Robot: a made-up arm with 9 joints.
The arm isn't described. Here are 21 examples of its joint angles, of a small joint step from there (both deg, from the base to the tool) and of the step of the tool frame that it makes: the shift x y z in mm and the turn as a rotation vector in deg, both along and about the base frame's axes.
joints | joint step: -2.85 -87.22 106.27 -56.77 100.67 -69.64 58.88 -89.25 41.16 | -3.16 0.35 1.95 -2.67 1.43 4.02 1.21 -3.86 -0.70
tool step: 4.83 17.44 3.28 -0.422 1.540 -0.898
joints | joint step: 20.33 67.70 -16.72 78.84 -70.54 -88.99 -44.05 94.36 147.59 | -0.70 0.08 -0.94 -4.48 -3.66 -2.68 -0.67 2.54 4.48
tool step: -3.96 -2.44 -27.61 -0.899 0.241 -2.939
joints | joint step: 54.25 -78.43 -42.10 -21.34 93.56 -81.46 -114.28 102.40 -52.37 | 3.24 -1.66 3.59 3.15 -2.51 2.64 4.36 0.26 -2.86
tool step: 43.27 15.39 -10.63 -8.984 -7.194 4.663
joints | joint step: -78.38 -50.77 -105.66 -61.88 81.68 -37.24 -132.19 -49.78 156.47 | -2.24 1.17 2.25 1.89 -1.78 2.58 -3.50 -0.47 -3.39
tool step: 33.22 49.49 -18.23 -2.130 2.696 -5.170
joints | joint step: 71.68 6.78 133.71 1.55 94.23 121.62 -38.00 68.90 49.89 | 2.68 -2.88 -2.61 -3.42 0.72 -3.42 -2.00 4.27 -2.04
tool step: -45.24 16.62 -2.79 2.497 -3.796 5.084
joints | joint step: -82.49 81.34 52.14 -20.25 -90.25 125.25 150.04 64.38 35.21 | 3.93 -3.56 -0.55 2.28 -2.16 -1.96 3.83 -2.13 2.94
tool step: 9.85 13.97 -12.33 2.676 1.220 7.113
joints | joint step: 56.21 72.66 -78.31 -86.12 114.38 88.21 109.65 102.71 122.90 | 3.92 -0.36 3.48 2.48 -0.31 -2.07 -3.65 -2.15 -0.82
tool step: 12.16 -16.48 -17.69 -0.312 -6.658 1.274
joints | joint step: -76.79 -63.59 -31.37 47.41 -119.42 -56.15 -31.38 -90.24 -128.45 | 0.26 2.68 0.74 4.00 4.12 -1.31 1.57 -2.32 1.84
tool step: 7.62 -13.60 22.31 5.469 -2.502 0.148
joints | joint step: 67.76 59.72 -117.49 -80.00 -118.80 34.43 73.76 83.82 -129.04 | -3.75 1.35 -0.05 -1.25 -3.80 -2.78 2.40 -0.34 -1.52
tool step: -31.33 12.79 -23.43 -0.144 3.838 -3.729
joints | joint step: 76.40 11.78 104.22 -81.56 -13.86 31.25 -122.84 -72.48 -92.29 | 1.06 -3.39 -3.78 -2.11 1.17 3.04 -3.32 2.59 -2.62
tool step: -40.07 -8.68 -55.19 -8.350 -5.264 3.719
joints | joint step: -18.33 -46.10 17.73 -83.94 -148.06 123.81 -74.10 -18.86 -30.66 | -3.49 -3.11 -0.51 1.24 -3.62 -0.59 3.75 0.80 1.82
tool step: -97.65 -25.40 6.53 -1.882 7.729 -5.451
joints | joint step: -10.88 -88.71 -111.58 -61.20 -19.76 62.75 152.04 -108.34 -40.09 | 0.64 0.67 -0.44 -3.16 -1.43 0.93 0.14 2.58 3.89
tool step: 36.18 -18.42 -10.25 -2.407 -1.328 2.746
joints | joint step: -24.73 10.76 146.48 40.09 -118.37 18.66 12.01 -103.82 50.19 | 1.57 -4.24 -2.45 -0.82 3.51 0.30 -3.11 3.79 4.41
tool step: 57.67 17.82 11.23 -1.524 4.879 -1.541
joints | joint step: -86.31 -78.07 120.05 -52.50 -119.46 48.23 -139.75 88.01 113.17 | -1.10 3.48 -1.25 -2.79 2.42 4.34 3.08 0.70 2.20
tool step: 12.68 -7.84 -9.89 0.540 -5.204 0.846
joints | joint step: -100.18 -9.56 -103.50 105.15 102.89 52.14 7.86 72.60 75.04 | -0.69 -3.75 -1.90 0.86 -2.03 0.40 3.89 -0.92 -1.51
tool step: 7.27 3.49 50.07 4.068 6.458 -2.686
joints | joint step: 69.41 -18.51 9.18 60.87 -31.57 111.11 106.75 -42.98 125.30 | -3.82 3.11 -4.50 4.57 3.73 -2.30 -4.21 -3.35 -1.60
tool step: 14.02 -22.93 -66.04 -11.740 0.289 -12.127
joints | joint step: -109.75 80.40 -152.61 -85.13 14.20 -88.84 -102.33 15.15 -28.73 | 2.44 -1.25 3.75 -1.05 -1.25 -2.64 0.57 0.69 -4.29
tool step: -6.20 -11.05 -0.11 -2.147 -1.333 -3.919
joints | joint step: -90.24 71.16 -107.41 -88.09 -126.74 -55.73 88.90 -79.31 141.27 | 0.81 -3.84 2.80 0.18 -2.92 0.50 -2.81 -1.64 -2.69
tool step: 24.78 -11.34 0.96 1.521 0.860 4.705
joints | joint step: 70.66 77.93 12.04 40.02 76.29 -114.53 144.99 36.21 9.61 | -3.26 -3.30 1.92 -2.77 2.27 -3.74 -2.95 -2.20 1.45
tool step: 40.02 21.69 -21.03 5.972 -4.818 -0.395
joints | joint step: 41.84 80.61 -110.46 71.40 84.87 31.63 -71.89 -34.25 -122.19 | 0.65 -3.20 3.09 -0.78 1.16 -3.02 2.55 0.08 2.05
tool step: -4.15 -5.88 -7.75 -0.450 1.206 2.388
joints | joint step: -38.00 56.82 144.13 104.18 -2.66 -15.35 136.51 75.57 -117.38 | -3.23 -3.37 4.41 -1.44 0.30 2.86 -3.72 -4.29 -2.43
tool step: -6.51 10.17 -18.69 -5.640 3.433 -7.881
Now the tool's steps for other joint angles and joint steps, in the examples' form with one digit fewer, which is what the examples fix.
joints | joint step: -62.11 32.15 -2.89 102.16 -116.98 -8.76 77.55 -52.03 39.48 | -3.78 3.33 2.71 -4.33 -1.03 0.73 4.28 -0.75 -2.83
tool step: 65.3 41.7 -66.9 1.94 -8.51 -3.27
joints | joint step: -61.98 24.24 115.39 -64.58 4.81 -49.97 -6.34 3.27 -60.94 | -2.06 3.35 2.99 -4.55 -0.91 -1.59 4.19 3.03 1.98
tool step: -34.3 68.2 -20.4 -5.00 -2.64 -4.45
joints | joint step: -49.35 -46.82 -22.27 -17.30 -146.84 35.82 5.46 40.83 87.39 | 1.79 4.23 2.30 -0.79 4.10 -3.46 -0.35 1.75 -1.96
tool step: 6.2 -42.8 -30.7 5.41 -2.57 5.72
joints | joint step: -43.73 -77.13 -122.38 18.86 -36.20 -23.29 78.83 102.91 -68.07 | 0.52 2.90 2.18 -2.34 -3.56 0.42 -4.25 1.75 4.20
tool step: -0.4 -9.5 10.8 -5.54 5.88 8.05
